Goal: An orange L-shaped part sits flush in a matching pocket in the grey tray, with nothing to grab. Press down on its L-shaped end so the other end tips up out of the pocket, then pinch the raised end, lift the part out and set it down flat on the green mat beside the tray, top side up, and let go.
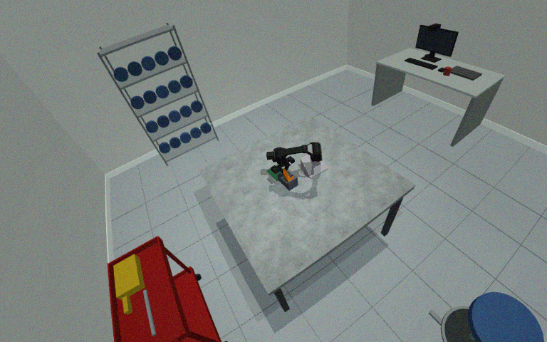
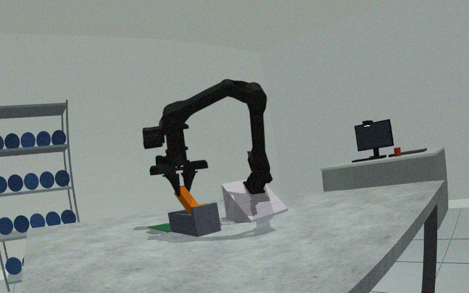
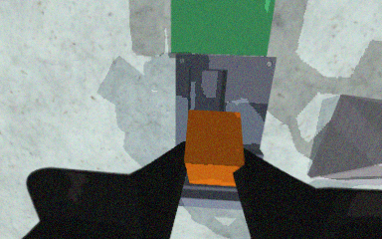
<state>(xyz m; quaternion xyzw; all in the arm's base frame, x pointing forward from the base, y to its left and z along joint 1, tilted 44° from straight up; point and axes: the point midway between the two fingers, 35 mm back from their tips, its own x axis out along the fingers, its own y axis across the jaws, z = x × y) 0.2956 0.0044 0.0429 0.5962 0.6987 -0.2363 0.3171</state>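
The green mat lies 140 mm to the right of my gripper tip, 130 mm below it and 10 mm ahead of it. From my gripper tip the other things lie so: orange L-shaped part 30 mm to the left, 30 mm below, 20 mm behind.
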